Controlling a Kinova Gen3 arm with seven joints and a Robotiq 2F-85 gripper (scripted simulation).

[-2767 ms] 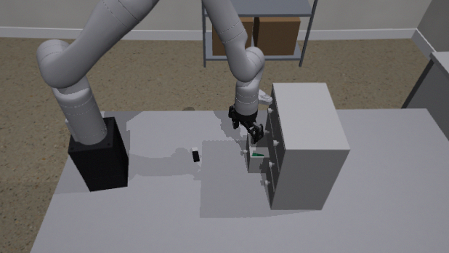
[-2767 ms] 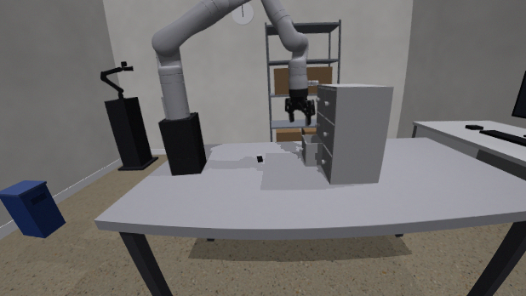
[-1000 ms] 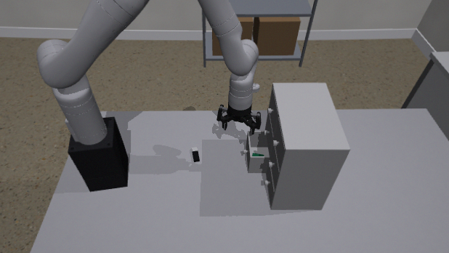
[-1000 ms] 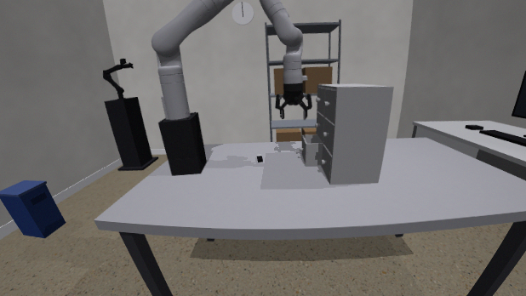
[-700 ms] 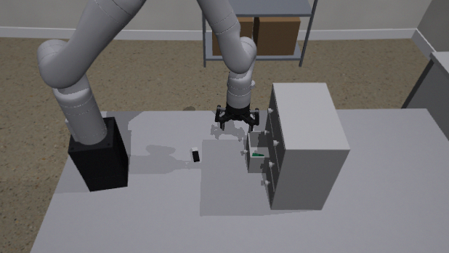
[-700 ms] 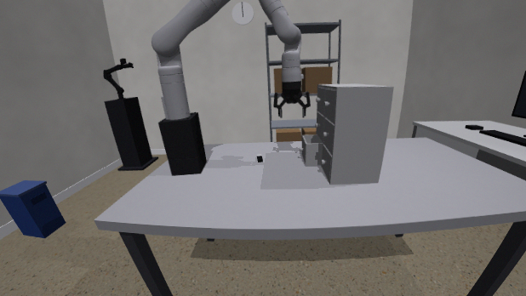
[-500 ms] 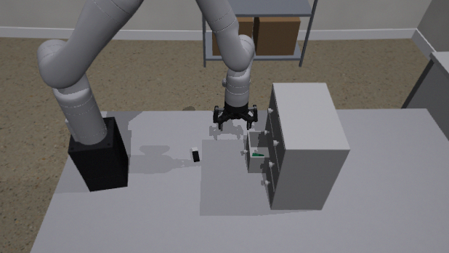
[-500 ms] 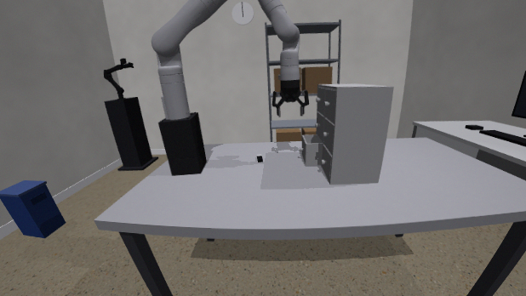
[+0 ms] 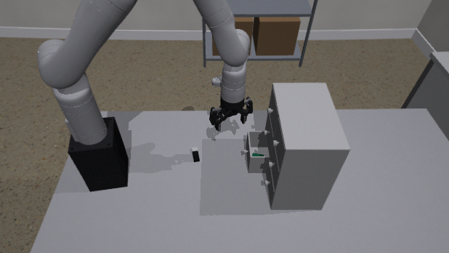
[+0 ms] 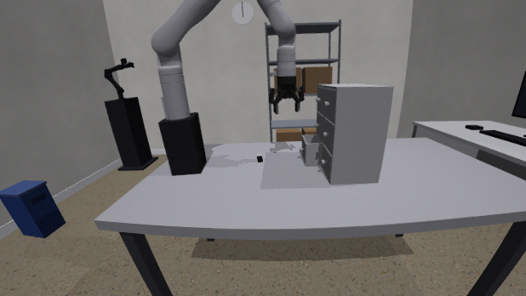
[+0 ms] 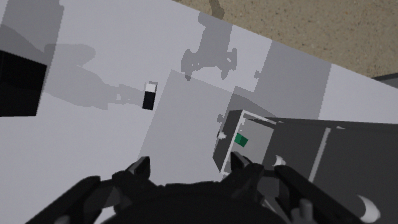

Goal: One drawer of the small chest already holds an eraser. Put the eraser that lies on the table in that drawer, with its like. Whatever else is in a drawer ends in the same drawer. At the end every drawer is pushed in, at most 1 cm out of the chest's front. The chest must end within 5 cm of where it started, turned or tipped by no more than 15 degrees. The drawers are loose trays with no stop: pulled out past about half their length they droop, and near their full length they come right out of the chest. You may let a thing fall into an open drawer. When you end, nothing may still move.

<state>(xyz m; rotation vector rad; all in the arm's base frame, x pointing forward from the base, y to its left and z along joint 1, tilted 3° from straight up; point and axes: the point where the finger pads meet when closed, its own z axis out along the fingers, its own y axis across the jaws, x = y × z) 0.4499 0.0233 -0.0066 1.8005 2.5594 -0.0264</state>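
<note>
Now: the black-and-white eraser 13 cm behind my hand, 6 cm to the left of it and 23 cm below it. Round my hand: green eraser 13 cm ahead, 2 cm to the left, 22 cm below; red thing 17 cm ahead, 13 cm to the right, 22 cm below.
</note>
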